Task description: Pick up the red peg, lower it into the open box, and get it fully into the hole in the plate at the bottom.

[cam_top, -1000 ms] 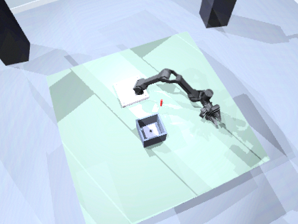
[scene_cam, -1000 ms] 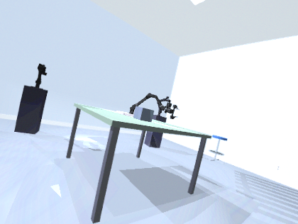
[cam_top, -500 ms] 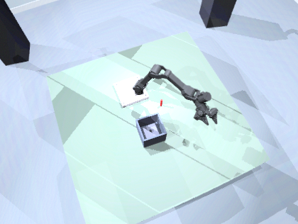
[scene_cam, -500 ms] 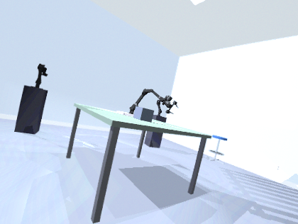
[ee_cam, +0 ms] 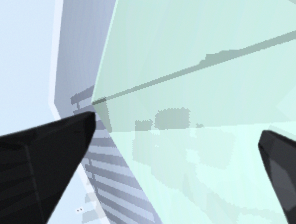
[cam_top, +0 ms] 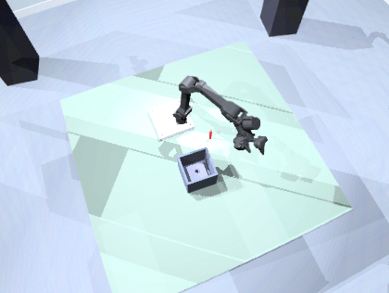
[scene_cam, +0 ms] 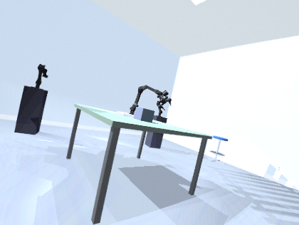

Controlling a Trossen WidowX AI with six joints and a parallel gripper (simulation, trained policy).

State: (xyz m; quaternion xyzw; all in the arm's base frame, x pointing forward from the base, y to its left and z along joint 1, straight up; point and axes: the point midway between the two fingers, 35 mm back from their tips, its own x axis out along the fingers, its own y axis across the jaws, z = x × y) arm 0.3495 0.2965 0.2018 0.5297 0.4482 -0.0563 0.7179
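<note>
My gripper tip is 23 cm past the red peg, 17 cm to the left of it and 17 cm above it. Also, from my gripper tip: plate 3 cm behind, 29 cm to the right, 16 cm below.
</note>
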